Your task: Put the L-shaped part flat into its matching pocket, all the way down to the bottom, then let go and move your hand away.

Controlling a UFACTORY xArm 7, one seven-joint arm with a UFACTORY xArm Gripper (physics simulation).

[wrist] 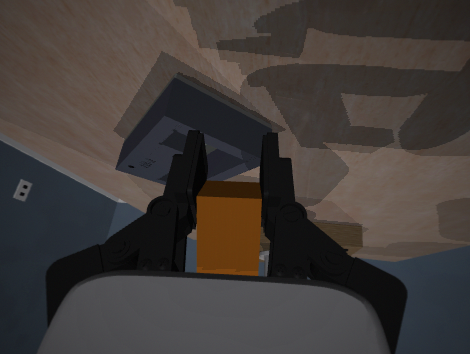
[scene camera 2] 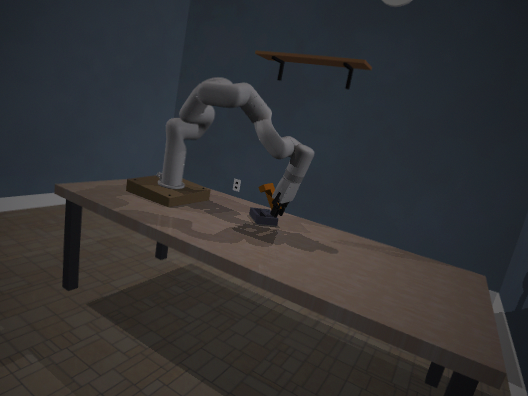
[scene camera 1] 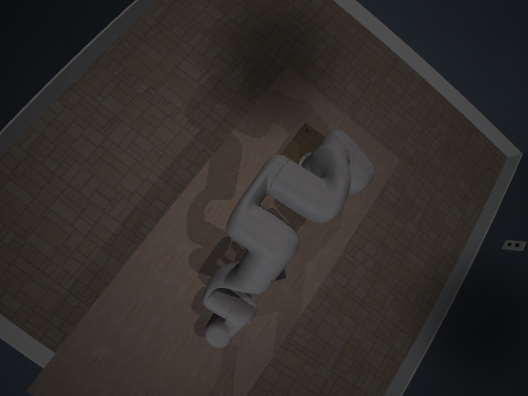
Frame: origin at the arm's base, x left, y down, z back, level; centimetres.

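Seen in the pictures: gripper, fingertip midpoint: point(wrist: 233, 150) point(scene camera 2: 275, 215); arm's base, link origin: point(scene camera 2: 171, 184).
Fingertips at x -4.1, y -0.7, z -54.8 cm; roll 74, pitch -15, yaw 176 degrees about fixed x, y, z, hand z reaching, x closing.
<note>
Offsets run from my fingertips to a thing's middle. Level surfaces: height alone.
The orange L-shaped part @(dx -1.1, dy -6.6, dz +3.4 cm) point(scene camera 2: 270, 196) point(wrist: 229, 232) is held between the fingers of my gripper point(scene camera 2: 278, 212) point(wrist: 233, 150). In scene camera 2 it stands steeply upright, not flat, with its bent end at the top. The dark block with the pocket @(dx +7.8, dy +4.4, dz +8.0 cm) point(scene camera 2: 264, 220) point(wrist: 215, 112) lies on the table beneath and beside the fingertips. In the wrist view the block is beyond the fingers, turned at an angle, and its pocket is partly hidden behind the left finger. In scene camera 1 a corner of the block point(scene camera 1: 282, 275) shows beside the arm, which hides my gripper and the part.
The wooden table @(dy +6.3 cm) point(scene camera 1: 145, 300) point(scene camera 2: 390, 280) bears the arm's wooden base point(scene camera 1: 304, 137) point(scene camera 2: 167, 196) point(wrist: 342, 235) at one end. A wall shelf point(scene camera 2: 315, 60) hangs above and behind the arm. Arm shadows fall across the table around the block.
</note>
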